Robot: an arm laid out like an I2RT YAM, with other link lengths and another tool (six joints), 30 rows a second.
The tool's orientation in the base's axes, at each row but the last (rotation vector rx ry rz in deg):
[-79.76 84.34 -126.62]
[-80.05 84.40 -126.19]
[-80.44 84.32 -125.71]
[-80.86 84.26 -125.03]
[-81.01 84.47 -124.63]
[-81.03 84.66 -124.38]
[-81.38 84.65 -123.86]
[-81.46 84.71 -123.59]
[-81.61 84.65 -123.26]
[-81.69 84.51 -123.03]
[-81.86 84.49 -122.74]
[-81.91 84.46 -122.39]
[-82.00 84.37 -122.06]
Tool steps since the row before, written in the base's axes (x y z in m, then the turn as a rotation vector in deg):
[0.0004 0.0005 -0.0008 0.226 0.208 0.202]
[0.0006 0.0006 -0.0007 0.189 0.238 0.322]
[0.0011 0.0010 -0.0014 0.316 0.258 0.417]
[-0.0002 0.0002 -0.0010 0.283 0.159 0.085]
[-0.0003 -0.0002 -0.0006 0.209 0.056 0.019]
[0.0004 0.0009 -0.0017 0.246 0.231 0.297]
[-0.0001 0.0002 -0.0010 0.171 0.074 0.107]
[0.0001 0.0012 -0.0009 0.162 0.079 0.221]
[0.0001 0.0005 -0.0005 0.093 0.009 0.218]
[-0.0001 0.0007 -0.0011 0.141 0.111 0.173]
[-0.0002 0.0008 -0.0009 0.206 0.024 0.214]
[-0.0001 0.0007 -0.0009 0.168 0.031 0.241]
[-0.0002 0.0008 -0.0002 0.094 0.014 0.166]
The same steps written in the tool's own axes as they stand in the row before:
[-0.0010 0.0002 -0.0001 -0.120 -0.344 0.052]
[-0.0011 0.0000 0.0000 -0.043 -0.440 0.015]
[-0.0020 0.0002 0.0001 -0.066 -0.570 0.106]
[-0.0006 0.0008 -0.0004 -0.194 -0.246 0.120]
[-0.0001 0.0007 -0.0001 -0.134 -0.116 0.125]
[-0.0018 0.0008 -0.0004 -0.087 -0.437 0.059]
[-0.0007 0.0007 -0.0003 -0.070 -0.182 0.090]
[-0.0013 0.0001 -0.0007 0.001 -0.272 0.087]
[-0.0007 0.0001 -0.0003 0.077 -0.210 0.078]
[-0.0010 0.0006 -0.0006 -0.036 -0.242 0.048]
[-0.0009 0.0004 -0.0007 0.007 -0.254 0.155]
[-0.0009 0.0004 -0.0006 0.039 -0.266 0.123]
[-0.0005 -0.0002 -0.0007 0.042 -0.172 0.072]

